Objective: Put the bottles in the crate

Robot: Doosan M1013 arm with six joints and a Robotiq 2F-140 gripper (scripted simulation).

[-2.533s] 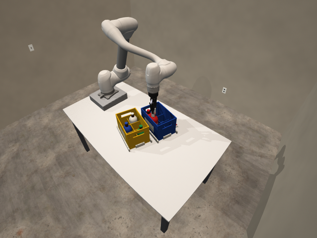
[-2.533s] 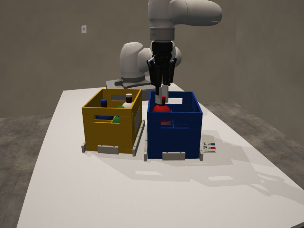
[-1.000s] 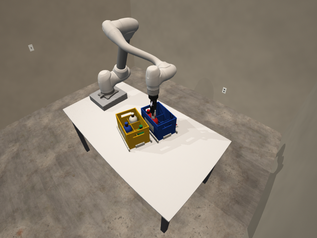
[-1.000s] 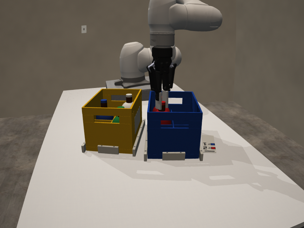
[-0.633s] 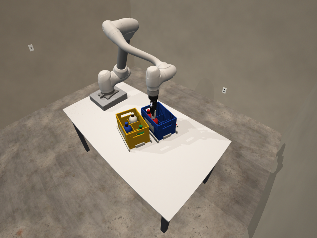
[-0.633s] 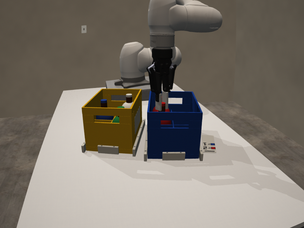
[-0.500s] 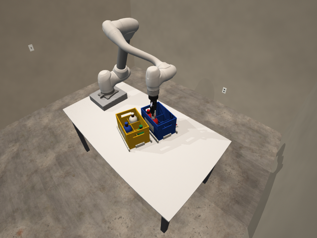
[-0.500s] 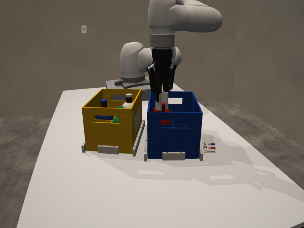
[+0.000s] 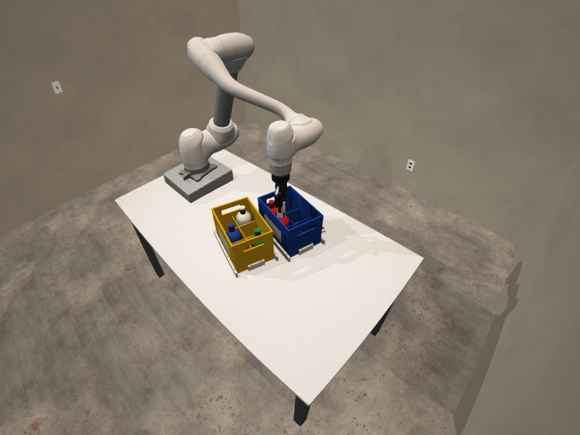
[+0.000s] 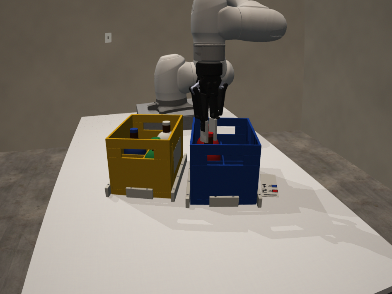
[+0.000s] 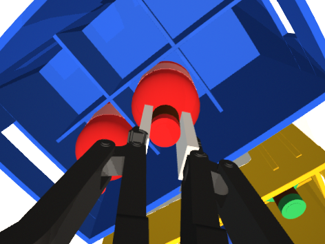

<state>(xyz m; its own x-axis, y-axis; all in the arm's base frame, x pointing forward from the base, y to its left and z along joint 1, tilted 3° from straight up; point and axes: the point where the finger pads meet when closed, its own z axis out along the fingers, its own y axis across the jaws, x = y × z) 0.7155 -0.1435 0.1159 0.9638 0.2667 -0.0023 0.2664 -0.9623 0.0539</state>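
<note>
Right now my hand is 14 cm past the blue bottle, 19 cm to the left of it and 9 cm above it. Also, from my hand: white-label bottle 17 cm behind, 7 cm to the right, 9 cm below; then green bottle 2 cm behind, 16 cm to the right, 9 cm below; then blue crate 2 cm ahead, 4 cm to the left, 9 cm below.
</note>
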